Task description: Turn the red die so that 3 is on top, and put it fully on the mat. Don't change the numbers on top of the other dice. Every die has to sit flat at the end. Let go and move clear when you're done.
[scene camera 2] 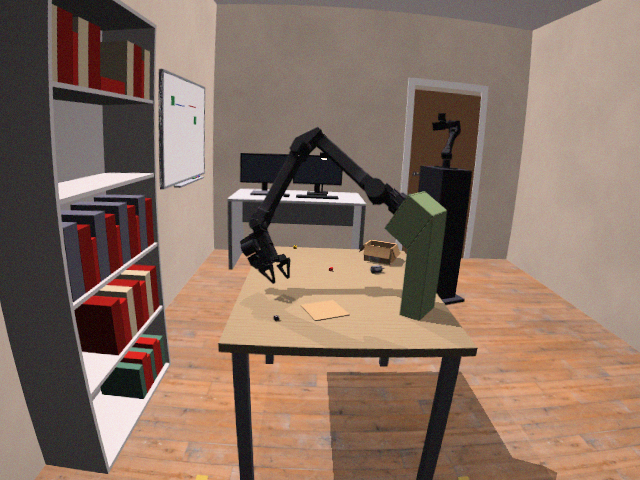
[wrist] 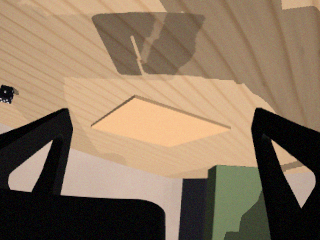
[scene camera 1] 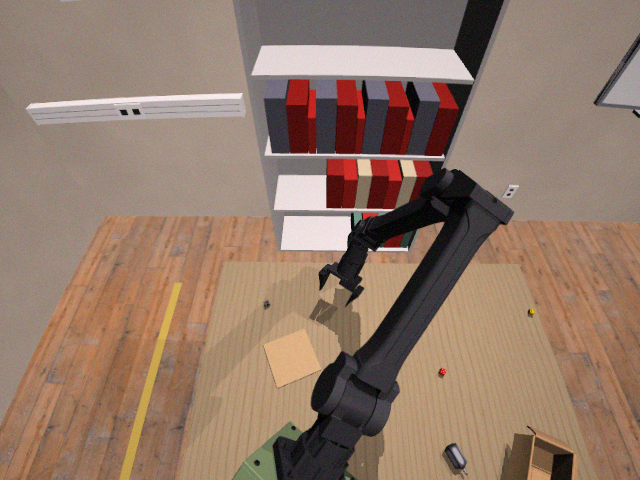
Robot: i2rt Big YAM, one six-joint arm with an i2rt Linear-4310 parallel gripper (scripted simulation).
Labels:
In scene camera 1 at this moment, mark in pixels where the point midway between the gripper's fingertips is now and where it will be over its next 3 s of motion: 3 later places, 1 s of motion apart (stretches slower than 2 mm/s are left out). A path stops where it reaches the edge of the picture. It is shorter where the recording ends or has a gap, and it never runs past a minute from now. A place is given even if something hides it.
The gripper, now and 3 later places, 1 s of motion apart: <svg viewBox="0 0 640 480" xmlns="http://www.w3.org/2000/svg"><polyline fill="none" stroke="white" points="333,297 414,337 458,359 457,361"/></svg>

